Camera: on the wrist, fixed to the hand. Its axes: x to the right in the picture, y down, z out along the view.
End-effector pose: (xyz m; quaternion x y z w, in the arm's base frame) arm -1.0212 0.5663 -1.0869 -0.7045 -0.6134 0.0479 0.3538
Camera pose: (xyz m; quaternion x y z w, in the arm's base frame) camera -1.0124 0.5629 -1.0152 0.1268 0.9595 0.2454 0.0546
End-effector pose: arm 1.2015 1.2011 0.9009 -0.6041 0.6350 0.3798 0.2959
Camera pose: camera 1.2364 1.1381 0.9074 -0.8332 -0.1652 0.3386 0.4047
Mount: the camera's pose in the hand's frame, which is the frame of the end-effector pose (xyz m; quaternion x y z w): 0.0254 -0.0326 -0.0593 -0.2798 -0.1940 -0.6824 0.6468
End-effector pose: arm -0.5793 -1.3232 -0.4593 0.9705 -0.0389 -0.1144 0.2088
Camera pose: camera -0.5396 -1.2732 -0.4255 0.5736 0.6286 -0.4156 0.3210
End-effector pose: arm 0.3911 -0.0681 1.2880 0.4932 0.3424 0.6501 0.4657
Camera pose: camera 0.3409 -0.0325 1.2502 0.0812 0.2858 0.1028 0.9493
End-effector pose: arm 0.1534 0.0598 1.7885 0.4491 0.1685 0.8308 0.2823
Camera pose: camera 0.1028 0.0995 1.7556 0.2577 0.1282 0.3047 0.9079
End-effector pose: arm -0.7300 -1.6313 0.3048 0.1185 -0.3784 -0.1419 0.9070
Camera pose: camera -0.6757 -1.6641 0.2702 0.0536 -0.3001 -0.8396 0.4496
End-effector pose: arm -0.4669 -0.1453 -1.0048 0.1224 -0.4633 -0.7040 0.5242
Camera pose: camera -0.4589 -0.1973 -1.0544 -0.1121 0.1209 0.9665 0.1970
